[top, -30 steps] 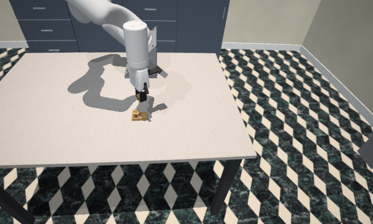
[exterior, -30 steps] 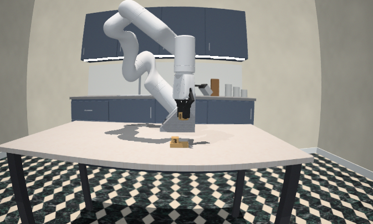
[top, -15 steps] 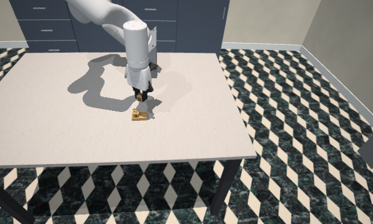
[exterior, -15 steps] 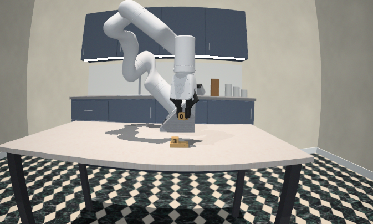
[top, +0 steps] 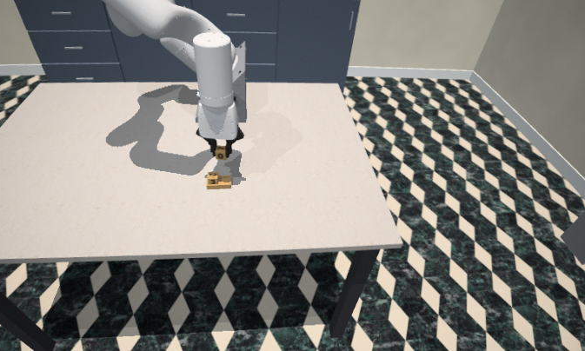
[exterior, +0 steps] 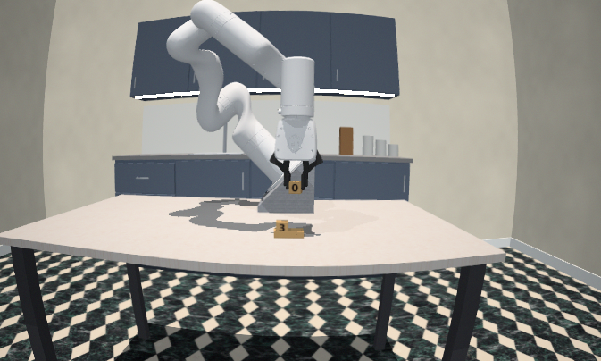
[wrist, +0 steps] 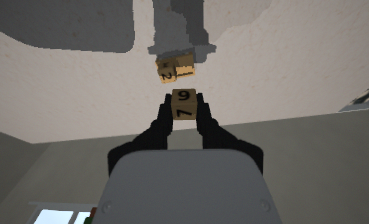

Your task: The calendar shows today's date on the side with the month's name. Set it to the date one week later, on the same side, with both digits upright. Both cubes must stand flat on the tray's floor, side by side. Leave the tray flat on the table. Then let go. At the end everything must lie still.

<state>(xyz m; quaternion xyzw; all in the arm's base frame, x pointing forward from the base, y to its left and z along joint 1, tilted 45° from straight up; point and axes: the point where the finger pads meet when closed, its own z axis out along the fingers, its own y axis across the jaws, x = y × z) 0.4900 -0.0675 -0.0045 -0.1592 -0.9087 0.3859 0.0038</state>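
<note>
Right now my hand is 20 mm to the left of the wooden tray and 130 mm above it.
</note>
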